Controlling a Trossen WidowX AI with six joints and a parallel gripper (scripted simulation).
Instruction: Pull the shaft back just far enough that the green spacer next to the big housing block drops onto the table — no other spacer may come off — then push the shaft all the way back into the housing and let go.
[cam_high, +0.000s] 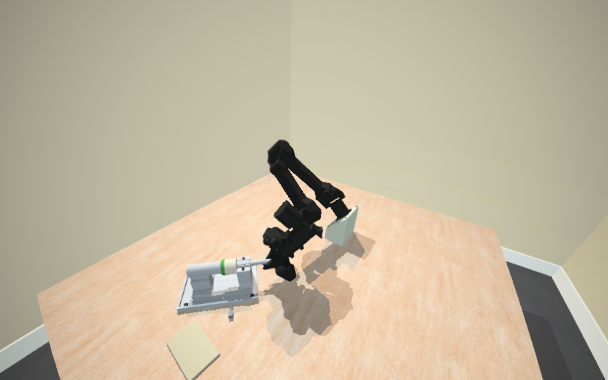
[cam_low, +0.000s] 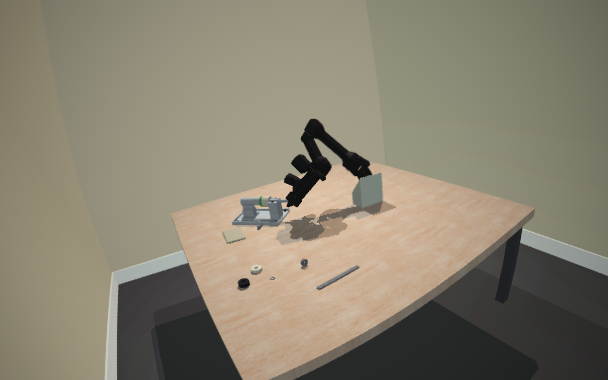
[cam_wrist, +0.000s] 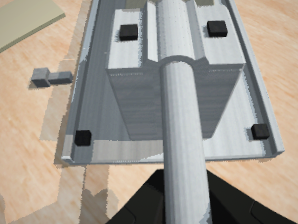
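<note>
Right now my gripper tip is 30 mm short of the grey shaft, 30 mm to the left of it and 20 mm below it. The rest, counted from my gripper tip: tan square plate: 260 mm ahead, 20 mm to the right, 50 mm below; cream spacer: 60 mm ahead, 70 mm to the right, 20 mm above; green spacer: 80 mm ahead, 90 mm to the right, 20 mm above.
</note>
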